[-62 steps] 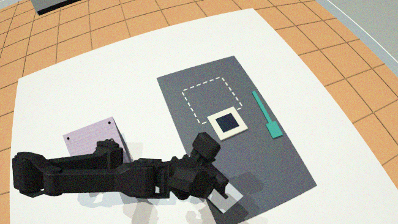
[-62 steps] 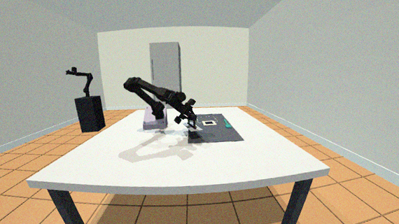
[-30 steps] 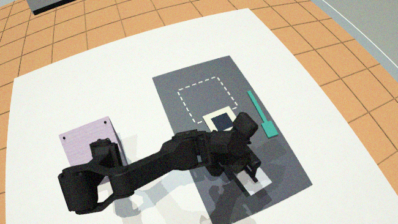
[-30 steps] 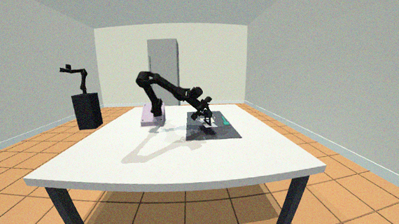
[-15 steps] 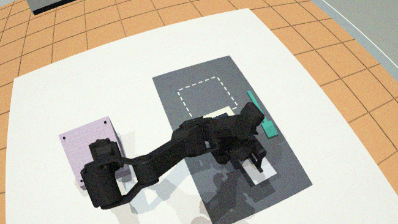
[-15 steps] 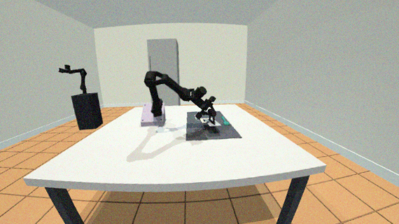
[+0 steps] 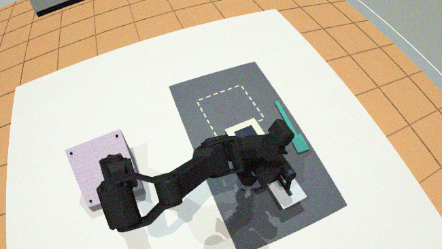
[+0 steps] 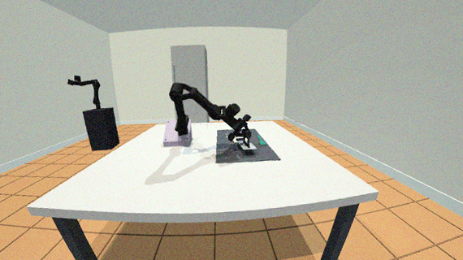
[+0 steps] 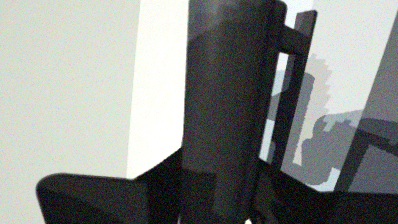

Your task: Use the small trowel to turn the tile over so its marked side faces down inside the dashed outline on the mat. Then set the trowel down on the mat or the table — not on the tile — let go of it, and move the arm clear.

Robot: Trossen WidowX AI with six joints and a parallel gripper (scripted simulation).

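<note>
The cream tile lies 2 cm behind my gripper tip, 15 cm to the left of it and 7 cm below it. From my gripper tip the other things lie so: teal trowel 12 cm ahead, 9 cm to the left, 7 cm below; then dark grey mat 1 cm behind, 13 cm to the left, 9 cm below.
</note>
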